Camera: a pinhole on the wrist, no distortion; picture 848 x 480 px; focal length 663.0 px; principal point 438.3 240.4 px. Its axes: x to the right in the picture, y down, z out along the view. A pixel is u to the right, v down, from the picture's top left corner.
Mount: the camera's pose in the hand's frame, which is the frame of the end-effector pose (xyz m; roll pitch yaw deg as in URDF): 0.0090 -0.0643 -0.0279 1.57 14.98 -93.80
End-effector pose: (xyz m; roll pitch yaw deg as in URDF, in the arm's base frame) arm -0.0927 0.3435 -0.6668 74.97 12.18 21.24
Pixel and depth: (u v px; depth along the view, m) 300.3 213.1 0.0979
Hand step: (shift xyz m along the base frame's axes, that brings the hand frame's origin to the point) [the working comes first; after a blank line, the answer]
In the camera's frame: -0.0204 -0.0040 0.0979

0.0239 -0.0844 -0.0477
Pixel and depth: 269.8 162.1 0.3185
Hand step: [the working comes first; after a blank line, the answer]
In the camera's frame: -0.0809 -0.0376 0.3185

0.0797 -0.2975 0.0224
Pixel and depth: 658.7 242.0 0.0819
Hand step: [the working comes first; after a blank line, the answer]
In the camera's frame: 0.0272 0.0002 0.0819

0.0105 -0.0727 -0.0949
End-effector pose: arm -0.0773 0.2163 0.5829 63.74 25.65 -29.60
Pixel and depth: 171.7 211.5 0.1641
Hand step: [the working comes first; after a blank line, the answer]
In the camera's frame: -0.0660 -0.0072 0.1641

-0.0652 -0.1365 0.0252
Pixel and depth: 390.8 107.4 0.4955
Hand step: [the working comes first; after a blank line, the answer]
In the camera's frame: -0.0355 -0.0994 0.4955

-0.2957 -0.3797 0.1089
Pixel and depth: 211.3 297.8 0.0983
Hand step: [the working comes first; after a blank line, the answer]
In the camera's frame: -0.0337 0.0085 0.0983

-0.0411 -0.0843 -0.0229
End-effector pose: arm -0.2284 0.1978 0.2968 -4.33 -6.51 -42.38
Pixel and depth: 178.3 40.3 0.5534
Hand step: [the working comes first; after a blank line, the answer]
In the camera's frame: -0.2170 -0.1670 0.5534

-0.1312 0.1976 0.5328
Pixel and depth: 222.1 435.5 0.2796
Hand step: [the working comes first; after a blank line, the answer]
In the camera's frame: -0.0912 0.0823 0.2796

0.0166 -0.0607 0.2790
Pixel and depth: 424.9 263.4 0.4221
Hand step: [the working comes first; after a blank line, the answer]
In the camera's frame: -0.0085 0.0146 0.4221

-0.1206 -0.0739 0.3917
